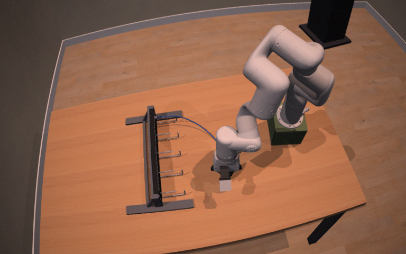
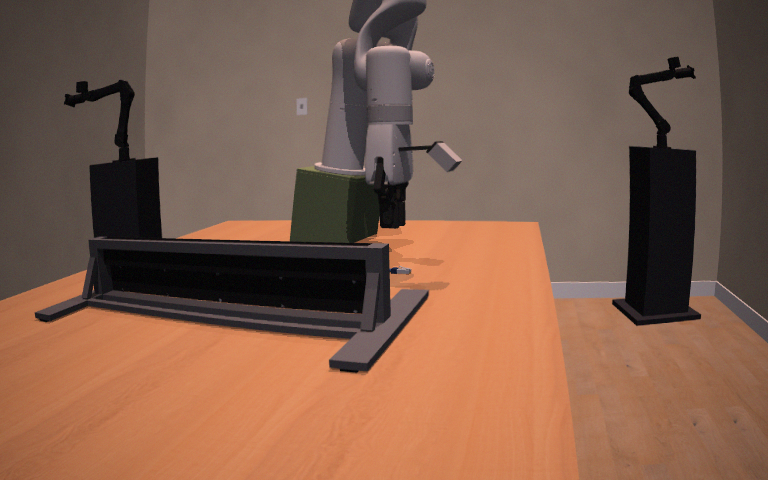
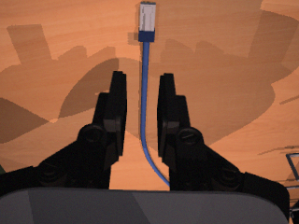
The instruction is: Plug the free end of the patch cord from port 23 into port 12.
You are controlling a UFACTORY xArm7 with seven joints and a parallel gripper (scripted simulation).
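Right now the cord plug is 9 cm below my hand, 2 cm to the left of it and 1 cm ahead of it.
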